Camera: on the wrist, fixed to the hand. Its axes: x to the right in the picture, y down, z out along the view.
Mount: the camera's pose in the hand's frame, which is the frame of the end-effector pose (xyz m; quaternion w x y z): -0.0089 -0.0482 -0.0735 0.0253 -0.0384 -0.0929 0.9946
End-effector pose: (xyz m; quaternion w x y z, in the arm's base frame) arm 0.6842 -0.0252 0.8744 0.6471 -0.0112 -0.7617 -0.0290
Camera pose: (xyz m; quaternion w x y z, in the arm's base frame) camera 0.7554 -0.0774 0.8760 0.0260 0.7855 0.0671 -0.6147
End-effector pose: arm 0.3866 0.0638 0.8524 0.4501 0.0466 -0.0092 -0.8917
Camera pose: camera 0.3599 0.1015 0.7771 0.8992 -0.1081 -0.0542 0.4204
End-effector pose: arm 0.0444 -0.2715 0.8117 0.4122 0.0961 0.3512 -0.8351
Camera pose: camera 0.0042 -0.1971 0.7862 0.8774 0.2583 -0.0929 0.3934
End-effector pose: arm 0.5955 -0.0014 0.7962 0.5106 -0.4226 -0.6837 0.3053
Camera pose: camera 0.6540 -0.0324 0.8547 0.3705 0.6820 -0.3439 -0.5286
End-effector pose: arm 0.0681 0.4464 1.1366 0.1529 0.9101 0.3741 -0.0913
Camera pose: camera 0.0315 0.4985 1.1978 0.1644 0.3808 -0.9065 0.0796
